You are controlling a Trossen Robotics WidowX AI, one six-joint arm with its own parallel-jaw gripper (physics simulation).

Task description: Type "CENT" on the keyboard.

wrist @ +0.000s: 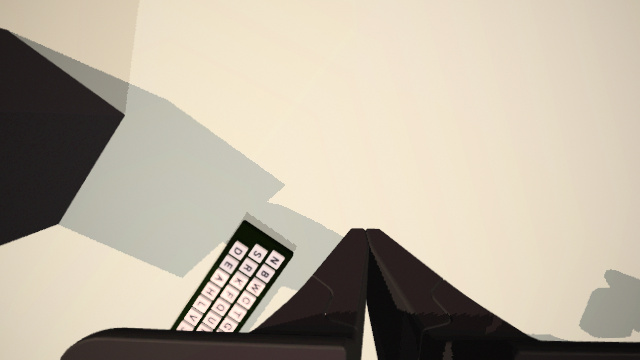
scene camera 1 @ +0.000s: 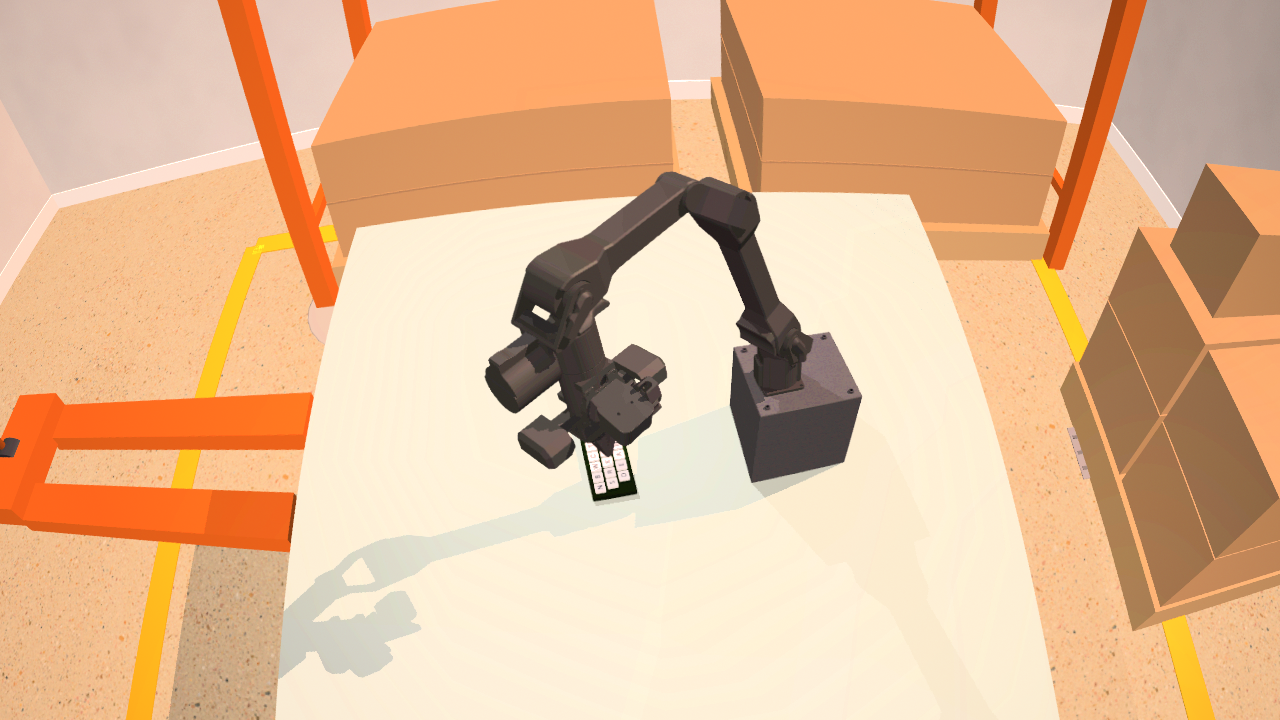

Labels:
The gripper shows in the wrist view and in scene camera 1. One and the same spot on the gripper: (wrist: pixel 408 303) is (scene camera 1: pixel 605 437).

